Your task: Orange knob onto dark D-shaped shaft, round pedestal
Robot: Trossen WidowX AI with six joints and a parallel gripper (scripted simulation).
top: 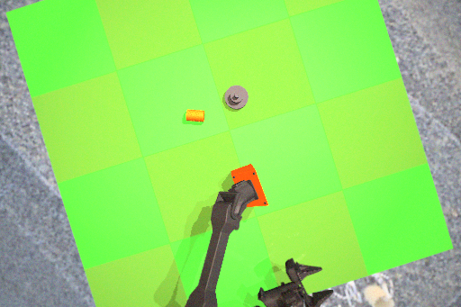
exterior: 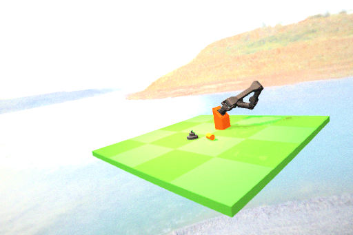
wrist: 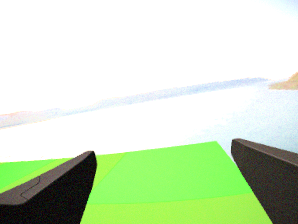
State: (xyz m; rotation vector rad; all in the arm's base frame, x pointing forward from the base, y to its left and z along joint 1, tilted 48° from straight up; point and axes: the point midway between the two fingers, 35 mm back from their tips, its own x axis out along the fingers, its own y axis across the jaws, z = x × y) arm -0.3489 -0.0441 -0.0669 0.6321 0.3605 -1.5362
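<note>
Now: the orange knob 64 cm ahead of my gripper tip, 18 cm to the left of it and 13 cm below it. Round my gripper tip: round grey pedestal (64 cm ahead, 2 cm to the left, 12 cm below).
</note>
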